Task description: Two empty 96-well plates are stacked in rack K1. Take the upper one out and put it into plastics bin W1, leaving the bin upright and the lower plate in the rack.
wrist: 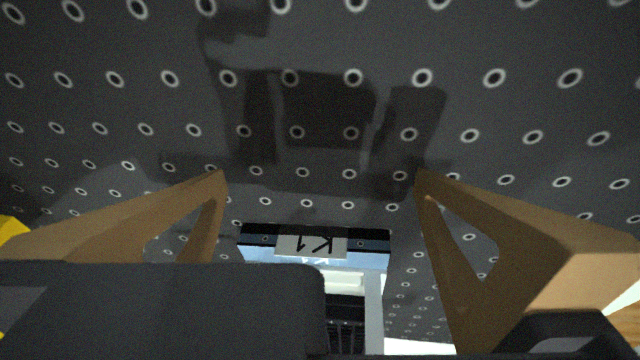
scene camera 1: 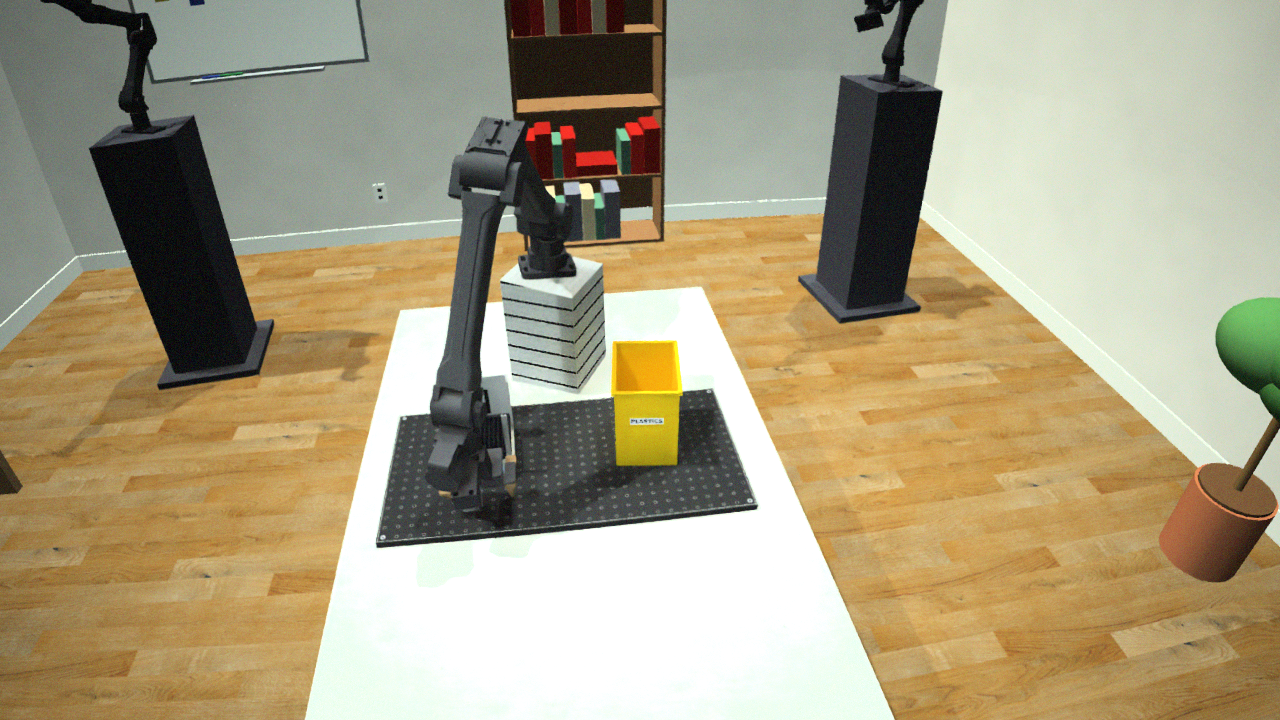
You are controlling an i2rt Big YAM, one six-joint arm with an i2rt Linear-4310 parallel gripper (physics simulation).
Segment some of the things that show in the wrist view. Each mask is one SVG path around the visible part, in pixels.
The gripper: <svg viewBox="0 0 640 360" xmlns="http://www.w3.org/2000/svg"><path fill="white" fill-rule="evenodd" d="M640 241L627 232L471 186L427 168L419 167L412 191L419 223L456 354L331 355L326 354L325 278L318 269L302 263L211 263L228 195L228 187L223 170L214 169L156 192L12 236L1 245L0 332L4 336L0 339L0 360L640 360L637 352L601 312L640 280ZM204 203L192 233L174 263L145 263L143 261L142 253L147 242ZM437 202L496 242L499 249L499 258L483 283L454 241Z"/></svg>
A black 96-well plate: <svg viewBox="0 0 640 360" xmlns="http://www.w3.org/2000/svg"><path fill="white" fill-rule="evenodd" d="M325 293L326 354L365 355L365 296Z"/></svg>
A white plate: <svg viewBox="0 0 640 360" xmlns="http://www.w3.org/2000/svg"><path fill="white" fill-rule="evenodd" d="M322 273L325 278L325 293L364 296L364 276Z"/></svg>
